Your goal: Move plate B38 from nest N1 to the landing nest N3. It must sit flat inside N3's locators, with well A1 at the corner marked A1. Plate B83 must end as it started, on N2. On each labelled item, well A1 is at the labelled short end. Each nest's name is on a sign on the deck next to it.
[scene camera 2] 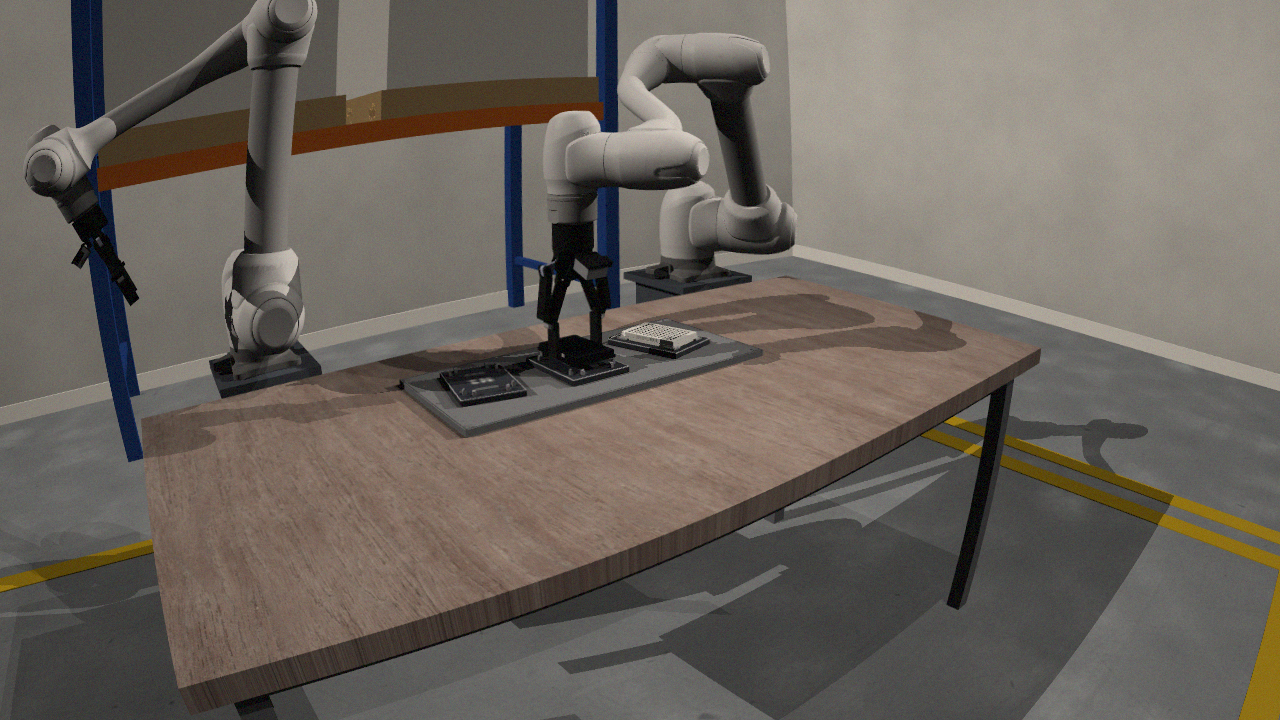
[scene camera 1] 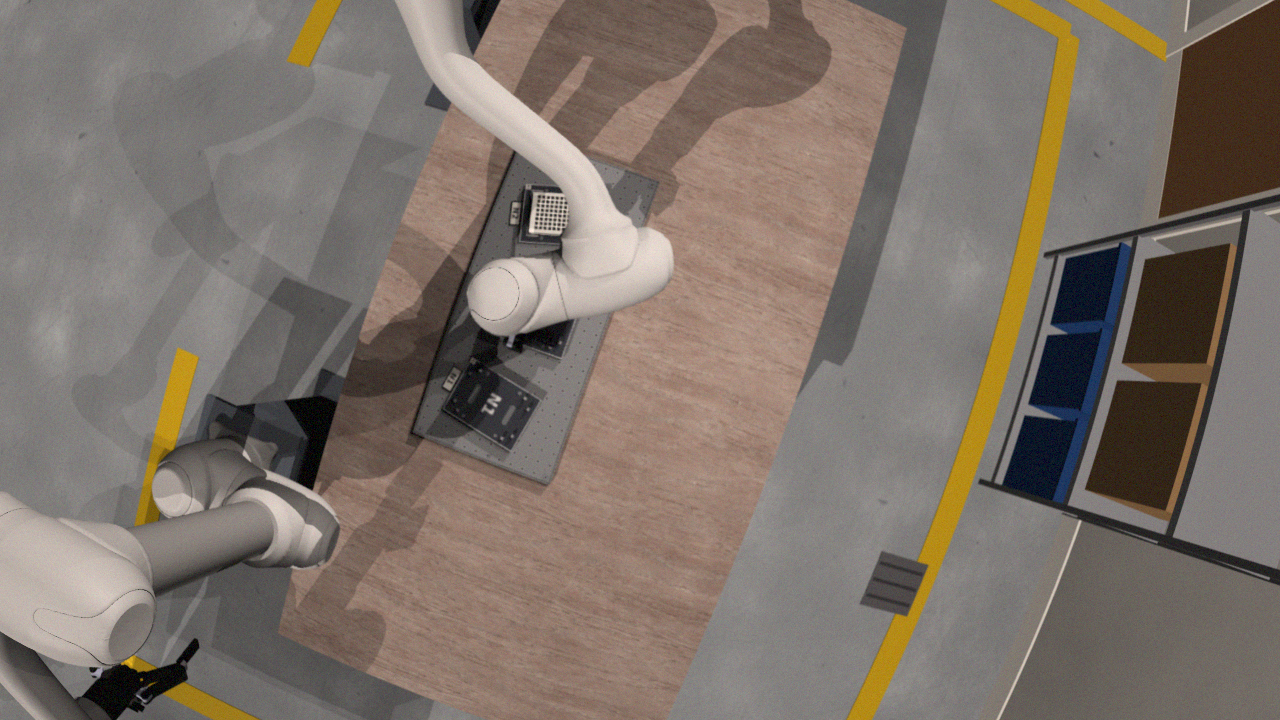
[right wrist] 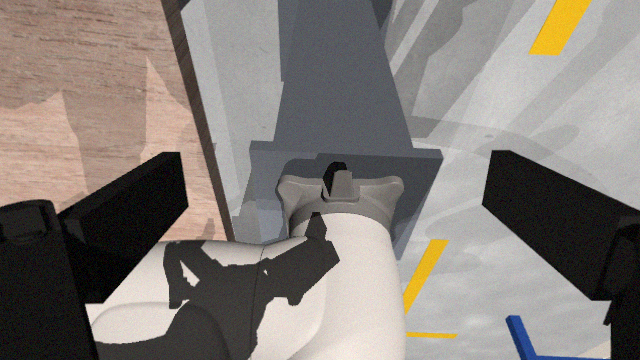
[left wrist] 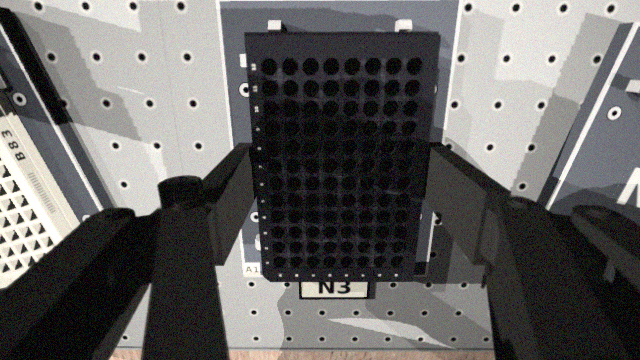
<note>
In view: my left gripper (scene camera 2: 575,351), my right gripper (scene camera 1: 167,628), a white plate B83 (scene camera 1: 538,220), a black plate B38 (scene camera 2: 575,350) and a nest N1 (scene camera 1: 520,417).
The white plate B83 shows as well in scene camera 2 (scene camera 2: 659,335). The black plate B38 also shows in the left wrist view (left wrist: 326,154). My left gripper also shows in the left wrist view (left wrist: 338,168). The right wrist view does not show the white plate B83: it is out of frame.
</note>
